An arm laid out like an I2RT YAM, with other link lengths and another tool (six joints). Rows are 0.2 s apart.
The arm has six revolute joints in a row. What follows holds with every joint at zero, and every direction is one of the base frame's.
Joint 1 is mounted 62.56 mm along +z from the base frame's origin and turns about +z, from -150.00 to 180.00 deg.
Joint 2 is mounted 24.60 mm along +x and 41.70 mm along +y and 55.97 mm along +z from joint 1 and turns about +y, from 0.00 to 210.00 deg.
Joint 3 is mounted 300.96 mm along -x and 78.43 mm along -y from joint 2 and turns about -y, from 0.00 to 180.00 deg.
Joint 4 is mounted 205.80 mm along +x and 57.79 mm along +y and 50.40 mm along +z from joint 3 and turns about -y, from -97.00 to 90.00 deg.
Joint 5 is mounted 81.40 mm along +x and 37.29 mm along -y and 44.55 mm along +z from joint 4 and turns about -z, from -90.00 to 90.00 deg.
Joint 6 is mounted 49.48 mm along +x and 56.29 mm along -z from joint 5 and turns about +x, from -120.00 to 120.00 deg.
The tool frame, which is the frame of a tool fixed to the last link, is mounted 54.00 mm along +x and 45.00 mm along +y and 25.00 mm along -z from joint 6; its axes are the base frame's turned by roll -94.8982, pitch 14.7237 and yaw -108.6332 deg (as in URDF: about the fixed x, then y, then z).
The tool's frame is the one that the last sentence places.
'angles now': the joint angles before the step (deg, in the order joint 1, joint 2, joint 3, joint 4, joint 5, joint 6). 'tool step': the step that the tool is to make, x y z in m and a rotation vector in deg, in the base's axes. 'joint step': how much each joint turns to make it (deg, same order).
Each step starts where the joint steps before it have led.
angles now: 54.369, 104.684, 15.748, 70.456, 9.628, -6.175
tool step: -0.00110, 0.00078, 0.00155, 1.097, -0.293, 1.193
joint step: -0.263, 0.546, -0.569, 2.187, -1.510, -0.066
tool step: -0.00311, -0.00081, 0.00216, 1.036, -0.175, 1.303
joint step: -0.152, 0.023, -0.940, 1.901, -1.527, 0.023
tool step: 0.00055, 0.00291, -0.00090, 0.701, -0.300, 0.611
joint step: 0.021, 1.421, -0.065, 2.230, -0.614, -0.001
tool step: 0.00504, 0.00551, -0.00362, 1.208, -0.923, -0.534
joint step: 0.024, 3.583, 0.000, 5.091, 0.548, 0.110
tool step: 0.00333, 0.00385, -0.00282, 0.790, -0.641, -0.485
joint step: 0.108, 2.515, 0.066, 3.455, 0.589, 0.088
